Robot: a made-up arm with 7 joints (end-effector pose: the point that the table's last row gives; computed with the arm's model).
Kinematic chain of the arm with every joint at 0, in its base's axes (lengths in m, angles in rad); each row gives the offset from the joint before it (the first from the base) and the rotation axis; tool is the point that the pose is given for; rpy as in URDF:
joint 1: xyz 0 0 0.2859 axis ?
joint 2: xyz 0 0 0 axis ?
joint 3: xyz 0 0 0.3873 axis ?
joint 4: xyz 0.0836 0 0 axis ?
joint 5: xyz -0.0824 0 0.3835 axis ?
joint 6: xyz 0 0 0 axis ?
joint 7: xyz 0.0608 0 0 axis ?
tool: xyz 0 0 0 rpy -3.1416 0 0
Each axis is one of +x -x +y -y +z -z.
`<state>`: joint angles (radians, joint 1 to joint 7).
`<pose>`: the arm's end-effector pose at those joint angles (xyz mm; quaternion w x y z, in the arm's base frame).
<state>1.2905 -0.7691 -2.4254 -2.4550 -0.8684 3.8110 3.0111</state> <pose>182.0 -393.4 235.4 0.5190 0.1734 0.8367 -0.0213</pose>
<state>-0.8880 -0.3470 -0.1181 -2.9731 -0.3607 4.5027 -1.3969</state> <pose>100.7 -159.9 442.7 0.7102 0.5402 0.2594 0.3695</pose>
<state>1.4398 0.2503 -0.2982 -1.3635 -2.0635 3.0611 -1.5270</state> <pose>154.8 547.6 678.5 0.6835 -0.5051 0.4893 0.1956</pose>
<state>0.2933 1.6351 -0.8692 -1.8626 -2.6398 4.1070 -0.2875</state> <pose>397.8 -202.1 -17.9 0.4409 -0.2159 -0.8279 0.2712</pose>
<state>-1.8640 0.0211 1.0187 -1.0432 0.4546 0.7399 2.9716</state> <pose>295.7 -320.9 918.7 0.0423 -0.1843 -0.9534 -0.2350</pose>
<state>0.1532 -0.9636 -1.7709 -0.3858 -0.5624 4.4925 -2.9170</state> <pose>-578.1 -208.5 684.6 0.4644 -0.0771 -0.2874 -0.8341</pose>
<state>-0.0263 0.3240 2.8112 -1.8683 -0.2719 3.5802 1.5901</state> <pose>-286.9 144.5 818.0 0.7112 -0.3959 -0.3597 0.4562</pose>
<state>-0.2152 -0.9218 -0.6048 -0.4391 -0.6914 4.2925 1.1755</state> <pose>-510.2 48.5 818.6 0.2486 -0.3799 0.4169 0.7875</pose>
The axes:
joint 1: +z
joint 2: +y
joint 3: +z
joint 4: -y
joint 5: +z
joint 6: -y
joint 7: -z

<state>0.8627 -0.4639 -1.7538 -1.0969 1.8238 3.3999 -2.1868</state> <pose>24.2 -530.6 780.3 0.4013 0.4840 -0.4295 0.6482</pose>
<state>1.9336 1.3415 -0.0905 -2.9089 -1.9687 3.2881 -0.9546</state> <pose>-63.7 70.0 68.7 0.2826 0.5864 -0.5974 0.4684</pose>
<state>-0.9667 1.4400 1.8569 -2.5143 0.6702 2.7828 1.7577</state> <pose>412.2 136.6 388.4 0.2697 -0.4148 0.4883 0.7188</pose>
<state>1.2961 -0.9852 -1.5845 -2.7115 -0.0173 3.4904 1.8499</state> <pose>321.3 -193.1 346.6 0.5447 -0.2425 0.7996 0.0714</pose>
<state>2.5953 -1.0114 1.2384 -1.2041 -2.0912 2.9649 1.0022</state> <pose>155.4 -593.0 670.6 0.7824 0.4443 0.0589 -0.4324</pose>
